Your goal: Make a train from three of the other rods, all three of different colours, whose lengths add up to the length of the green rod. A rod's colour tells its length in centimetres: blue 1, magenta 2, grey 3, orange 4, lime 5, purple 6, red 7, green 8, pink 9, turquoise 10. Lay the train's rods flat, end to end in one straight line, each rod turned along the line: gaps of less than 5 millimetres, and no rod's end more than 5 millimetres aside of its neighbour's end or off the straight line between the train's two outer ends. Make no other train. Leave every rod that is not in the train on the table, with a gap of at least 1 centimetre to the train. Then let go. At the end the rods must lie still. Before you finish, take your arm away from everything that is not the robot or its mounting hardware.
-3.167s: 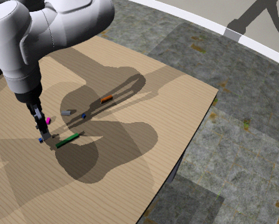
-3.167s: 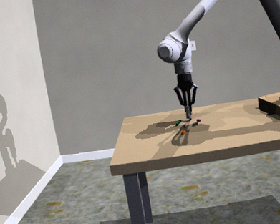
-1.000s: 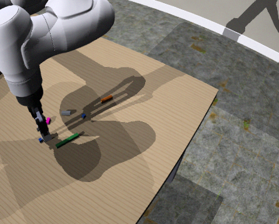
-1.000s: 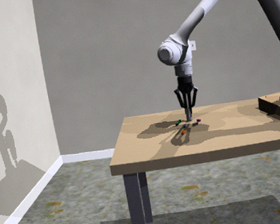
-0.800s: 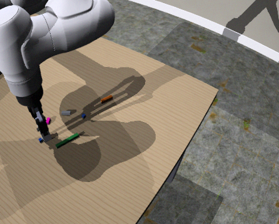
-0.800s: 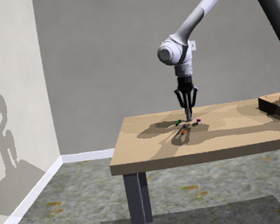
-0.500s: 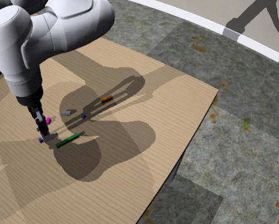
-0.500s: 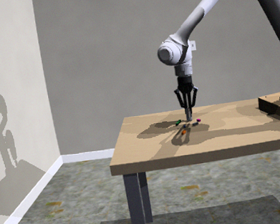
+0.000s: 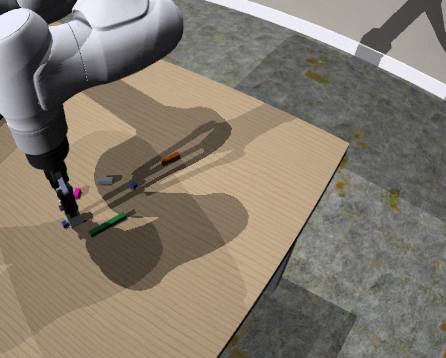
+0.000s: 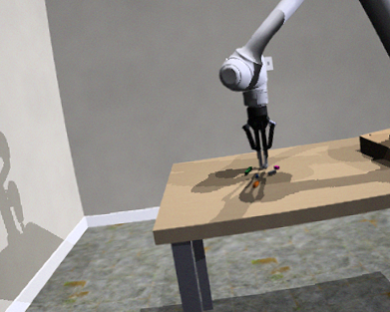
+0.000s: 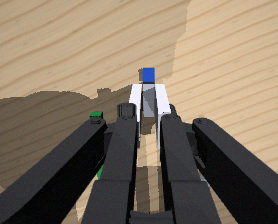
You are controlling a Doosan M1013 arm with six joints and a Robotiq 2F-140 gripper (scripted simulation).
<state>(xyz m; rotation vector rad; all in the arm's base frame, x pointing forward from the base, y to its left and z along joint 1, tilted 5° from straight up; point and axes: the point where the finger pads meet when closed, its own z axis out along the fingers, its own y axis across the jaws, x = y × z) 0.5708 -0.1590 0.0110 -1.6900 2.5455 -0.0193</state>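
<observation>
The orange rod lies 60 mm ahead of my hand, 230 mm to the left of it and 30 mm below it. Also, from my hand: magenta rod: 40 mm behind, 50 mm to the left, 30 mm below; then green rod: 60 mm ahead, 30 mm to the left, 30 mm below.
</observation>
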